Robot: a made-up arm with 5 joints. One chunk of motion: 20 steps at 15 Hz.
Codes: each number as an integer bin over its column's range. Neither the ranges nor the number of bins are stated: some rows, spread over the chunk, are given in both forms.
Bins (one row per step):
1: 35 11 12 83 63
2: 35 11 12 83 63
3: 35 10 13 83 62
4: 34 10 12 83 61
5: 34 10 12 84 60
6: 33 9 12 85 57
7: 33 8 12 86 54
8: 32 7 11 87 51
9: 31 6 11 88 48
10: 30 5 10 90 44
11: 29 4 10 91 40
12: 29 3 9 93 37
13: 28 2 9 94 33
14: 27 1 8 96 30
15: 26 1 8 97 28
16: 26 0 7 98 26
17: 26 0 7 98 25
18: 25 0 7 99 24
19: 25 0 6 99 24
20: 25 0 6 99 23
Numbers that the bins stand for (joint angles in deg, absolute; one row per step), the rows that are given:
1: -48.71 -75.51 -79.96 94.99 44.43
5: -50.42 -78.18 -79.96 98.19 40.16
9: -55.58 -88.85 -81.56 110.97 23.07
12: -59.02 -96.86 -84.75 126.94 7.41
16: -64.18 -104.86 -87.95 142.92 -8.25
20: -65.90 -104.86 -89.55 146.11 -12.52
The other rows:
2: -48.71 -75.51 -79.96 94.99 44.43
3: -48.71 -78.18 -78.36 94.99 43.01
4: -50.42 -78.18 -79.96 94.99 41.58
6: -52.14 -80.85 -79.96 101.38 35.89
7: -52.14 -83.51 -79.96 104.58 31.62
8: -53.86 -86.18 -81.56 107.77 27.35
10: -57.30 -91.52 -83.16 117.36 17.38
11: -59.02 -94.19 -83.16 120.55 11.68
13: -60.74 -99.52 -84.75 130.14 1.72
14: -62.46 -102.19 -86.35 136.53 -2.55
15: -64.18 -102.19 -86.35 139.72 -5.40
17: -64.18 -104.86 -87.95 142.92 -9.67
18: -65.90 -104.86 -87.95 146.11 -11.10
19: -65.90 -104.86 -89.55 146.11 -11.10

